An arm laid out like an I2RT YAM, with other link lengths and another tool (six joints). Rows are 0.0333 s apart.
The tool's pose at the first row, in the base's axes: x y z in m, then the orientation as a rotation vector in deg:
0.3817, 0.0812, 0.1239, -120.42, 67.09, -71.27
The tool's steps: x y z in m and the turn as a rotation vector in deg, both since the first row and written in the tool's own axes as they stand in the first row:
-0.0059, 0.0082, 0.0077, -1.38, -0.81, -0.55
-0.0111, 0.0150, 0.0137, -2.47, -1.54, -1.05
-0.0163, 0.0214, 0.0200, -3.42, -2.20, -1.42
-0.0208, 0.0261, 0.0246, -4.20, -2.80, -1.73
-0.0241, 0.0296, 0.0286, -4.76, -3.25, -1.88
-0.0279, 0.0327, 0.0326, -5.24, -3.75, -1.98
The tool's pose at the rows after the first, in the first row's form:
0.3832, 0.0812, 0.1113, -122.18, 67.42, -70.08
0.3841, 0.0815, 0.1009, -123.66, 67.57, -69.04
0.3854, 0.0819, 0.0906, -124.90, 67.75, -68.06
0.3862, 0.0828, 0.0827, -125.93, 67.86, -67.18
0.3873, 0.0834, 0.0766, -126.62, 68.00, -66.49
0.3884, 0.0847, 0.0705, -127.22, 68.08, -65.75

